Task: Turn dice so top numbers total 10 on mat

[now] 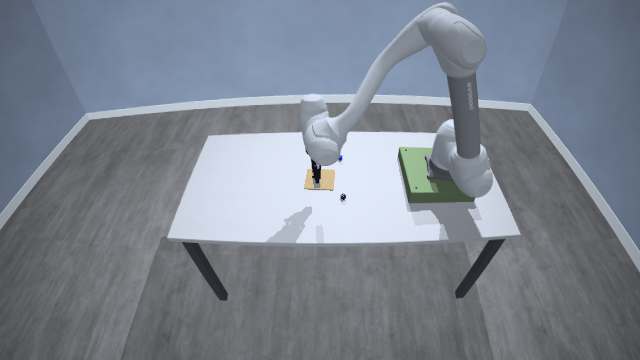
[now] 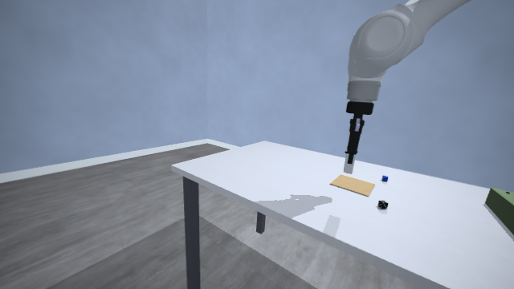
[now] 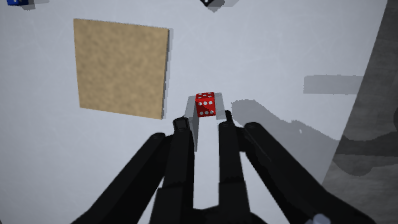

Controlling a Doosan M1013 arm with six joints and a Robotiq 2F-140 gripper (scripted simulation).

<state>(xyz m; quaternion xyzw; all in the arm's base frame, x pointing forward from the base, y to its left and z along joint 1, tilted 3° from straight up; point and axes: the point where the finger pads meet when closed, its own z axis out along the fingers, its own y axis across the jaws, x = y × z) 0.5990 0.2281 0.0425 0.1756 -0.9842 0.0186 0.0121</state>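
The red die is 30 mm below my hand. From my hand the other things lie so: black die: 120 mm below, 120 mm behind, 30 mm to the right; blue die: 300 mm to the right, 120 mm below, 70 mm behind; tan mat: 130 mm to the right, 120 mm below, 10 mm ahead.
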